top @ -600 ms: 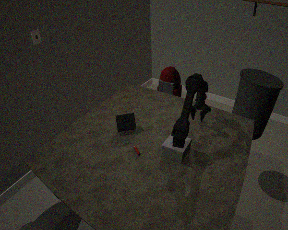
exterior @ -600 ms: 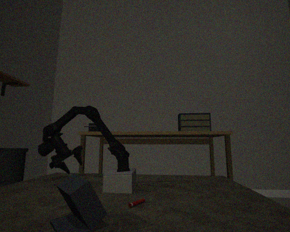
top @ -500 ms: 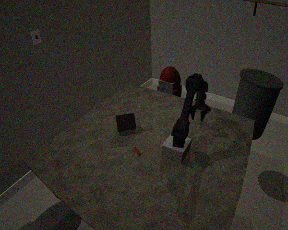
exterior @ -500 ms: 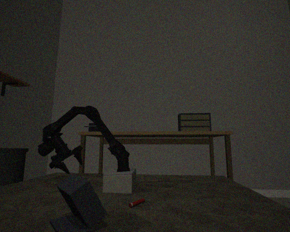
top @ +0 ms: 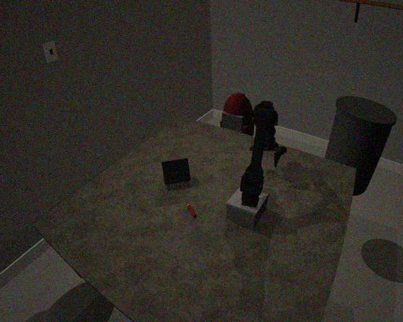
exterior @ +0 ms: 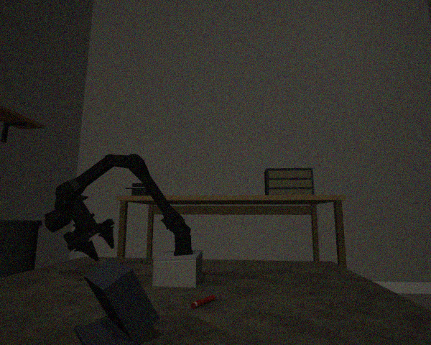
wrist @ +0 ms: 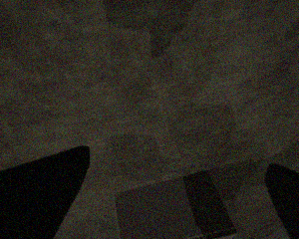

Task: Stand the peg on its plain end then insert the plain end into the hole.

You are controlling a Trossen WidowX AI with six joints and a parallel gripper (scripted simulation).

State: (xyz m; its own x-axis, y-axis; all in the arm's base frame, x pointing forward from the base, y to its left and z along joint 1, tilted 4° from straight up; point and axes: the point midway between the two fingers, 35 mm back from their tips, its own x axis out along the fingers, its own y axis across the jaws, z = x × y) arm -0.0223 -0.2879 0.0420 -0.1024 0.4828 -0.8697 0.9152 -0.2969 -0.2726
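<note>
The red peg lies 29 cm ahead of my gripper tip, 32 cm to the left of it and 8 cm below it. The rest, counted from my gripper tip: dark sloped panel (43 cm ahead, 16 cm to the left, 2 cm below).
</note>
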